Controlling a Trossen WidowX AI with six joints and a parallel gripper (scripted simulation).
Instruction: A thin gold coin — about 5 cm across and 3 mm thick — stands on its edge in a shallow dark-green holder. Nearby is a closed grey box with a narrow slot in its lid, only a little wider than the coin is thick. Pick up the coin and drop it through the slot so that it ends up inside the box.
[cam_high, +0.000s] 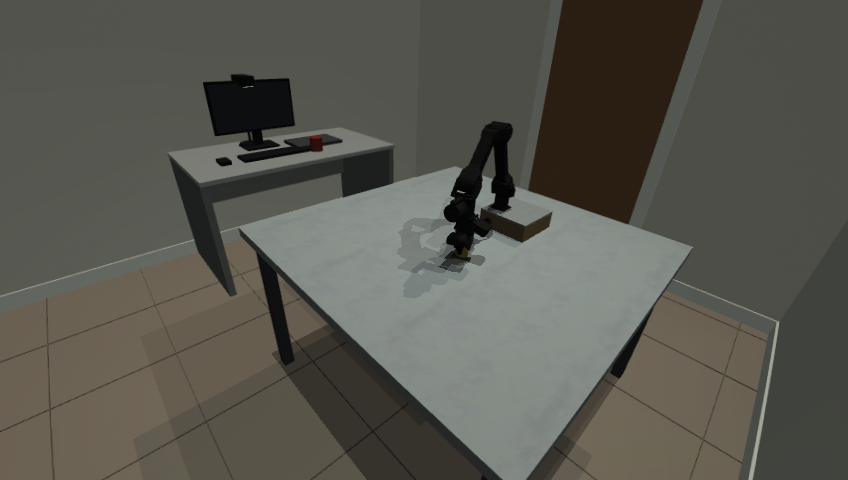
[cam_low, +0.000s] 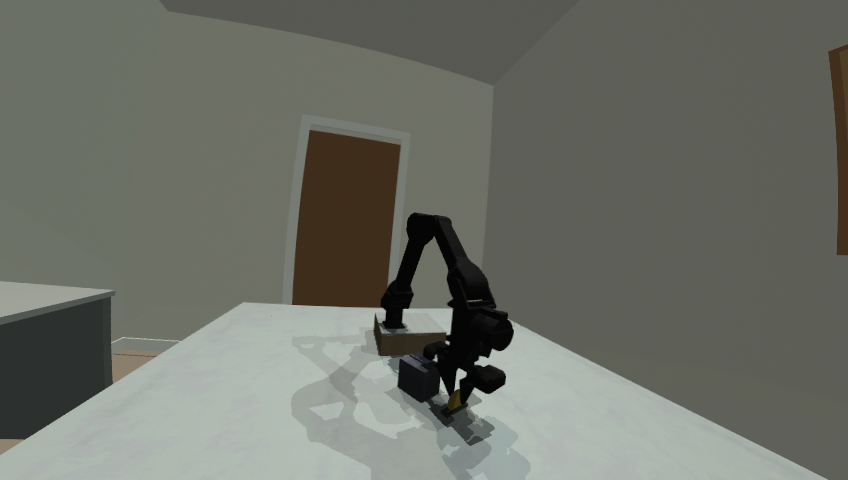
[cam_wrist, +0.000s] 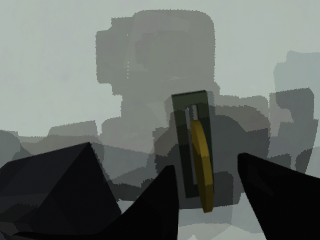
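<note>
Right now my gripper tip is right at the gold coin.
</note>
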